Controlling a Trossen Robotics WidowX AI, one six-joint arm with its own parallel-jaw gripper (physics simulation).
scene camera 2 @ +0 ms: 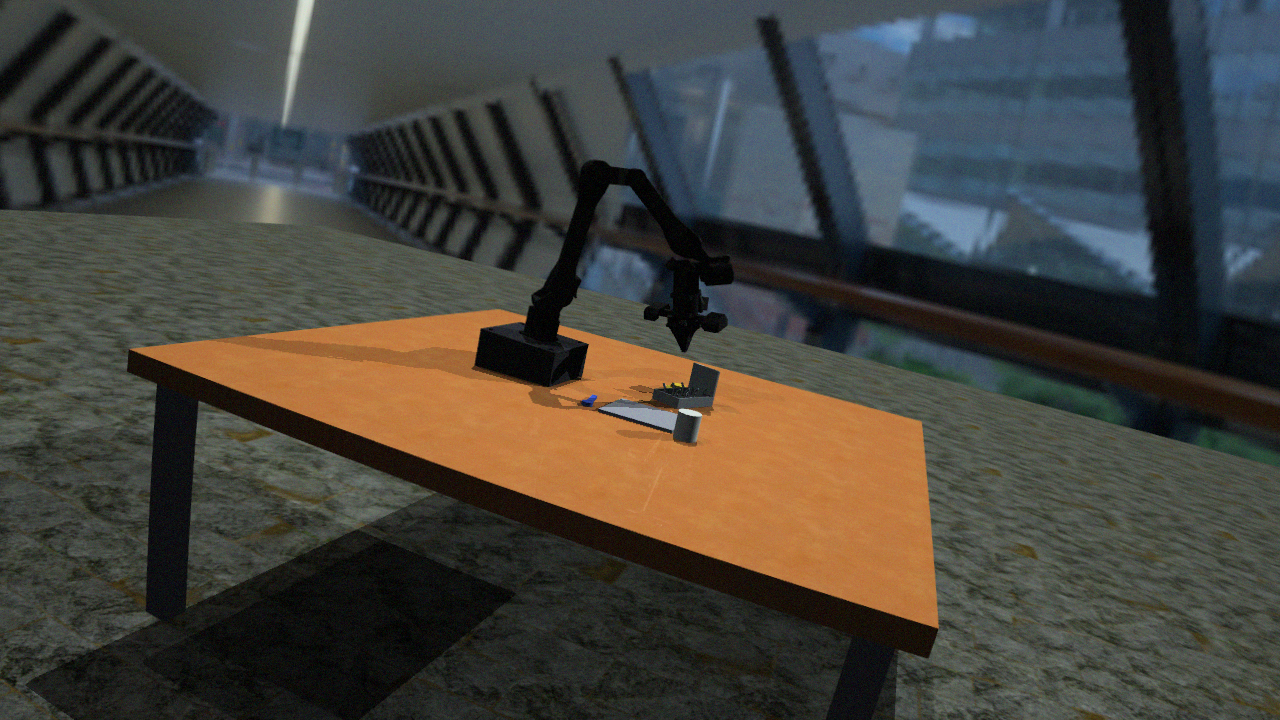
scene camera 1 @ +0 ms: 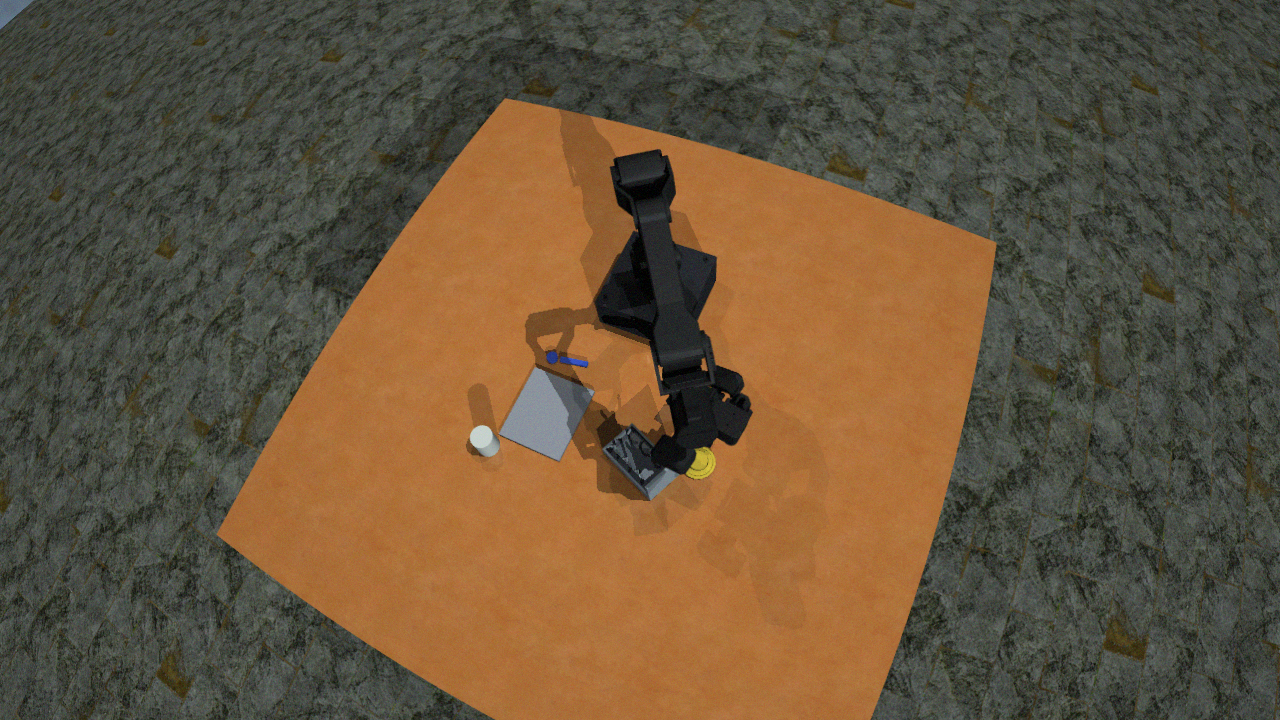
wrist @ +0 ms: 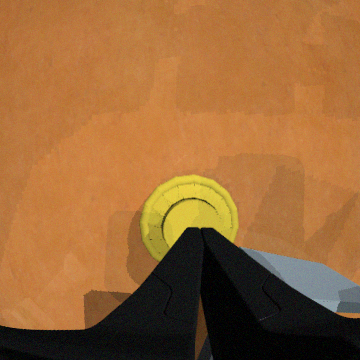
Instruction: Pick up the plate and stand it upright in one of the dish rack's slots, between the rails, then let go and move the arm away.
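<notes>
The yellow round plate [scene camera 1: 702, 463] [wrist: 191, 212] lies flat on the table, right beside the dish rack. The small grey dish rack [scene camera 1: 659, 484] [scene camera 2: 704, 381] has dark rails and one tall end panel; part of it shows in the wrist view as a pale grey panel [wrist: 300, 272] at the right. My gripper [scene camera 2: 684, 348] [wrist: 197, 239] is shut and empty, pointing down above the table. In the wrist view its closed tips overlap the plate's lower part. In scene camera 1 the arm hides the fingertips and covers part of the rack and the plate's edge.
A flat grey board [scene camera 1: 546, 414] [scene camera 2: 640, 414] lies beside the rack. A white cylinder [scene camera 1: 484, 440] [scene camera 2: 687, 426] stands at the board's far side from the rack. A small blue utensil [scene camera 1: 573, 361] [scene camera 2: 588, 400] lies near the board, toward the arm's base. All rest on the orange table [scene camera 1: 402, 537] [scene camera 2: 787, 501].
</notes>
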